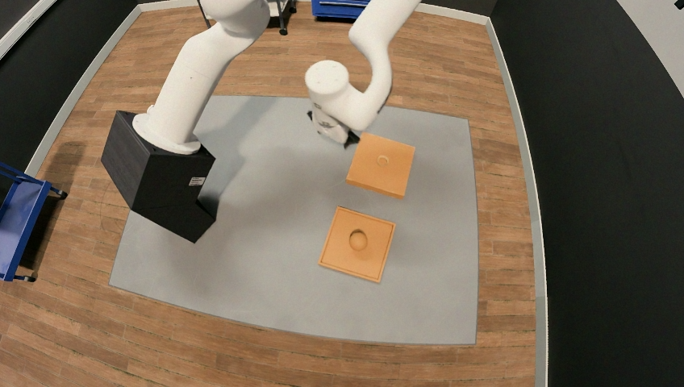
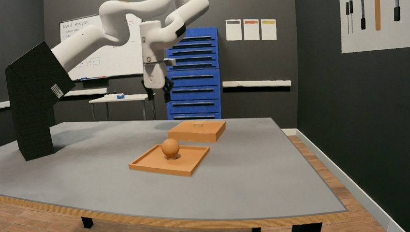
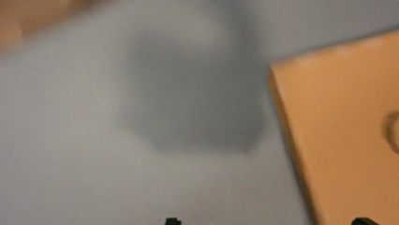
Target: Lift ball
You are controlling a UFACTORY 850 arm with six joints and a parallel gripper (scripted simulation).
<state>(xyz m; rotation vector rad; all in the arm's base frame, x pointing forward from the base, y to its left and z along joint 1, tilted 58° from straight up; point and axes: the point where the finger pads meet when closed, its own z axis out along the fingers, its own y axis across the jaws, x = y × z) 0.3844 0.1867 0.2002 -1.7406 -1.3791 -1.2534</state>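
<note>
My gripper is now 220 mm to the left of the orange ball, 190 mm short of it and 110 mm above it. From my hand the other things lie so: orange tray (220 mm to the right, 190 mm ahead, 150 mm below); then orange block (150 mm ahead, 130 mm below, 50 mm to the left).
</note>
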